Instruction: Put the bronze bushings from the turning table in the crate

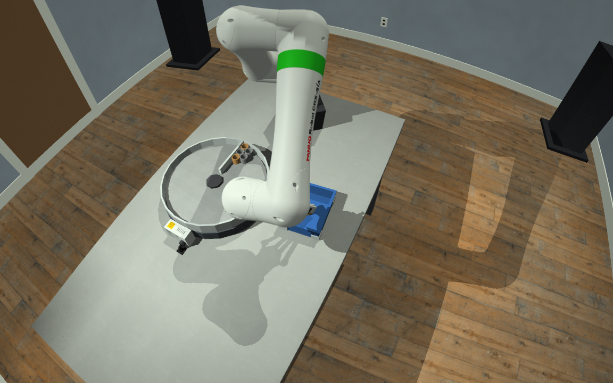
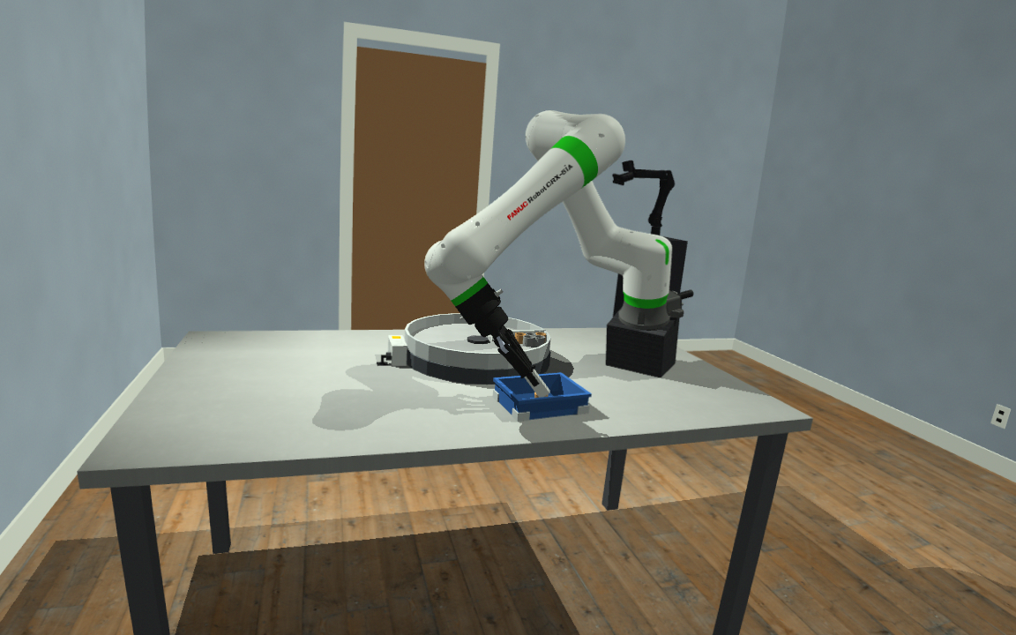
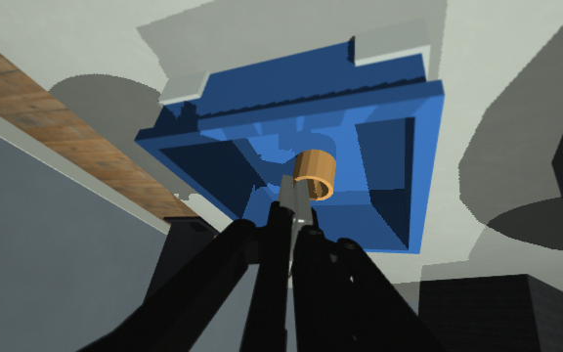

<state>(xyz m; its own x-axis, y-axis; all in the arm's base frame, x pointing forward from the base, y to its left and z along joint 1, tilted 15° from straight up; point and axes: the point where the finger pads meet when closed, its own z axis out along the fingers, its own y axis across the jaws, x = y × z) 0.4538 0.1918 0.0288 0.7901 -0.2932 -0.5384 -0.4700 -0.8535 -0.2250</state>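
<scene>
The blue crate lies 20 mm behind my hand, 10 mm to the right of it and 30 mm below it. Also, from my hand: round turning table: 10 mm ahead, 370 mm to the right, 10 mm below.
</scene>
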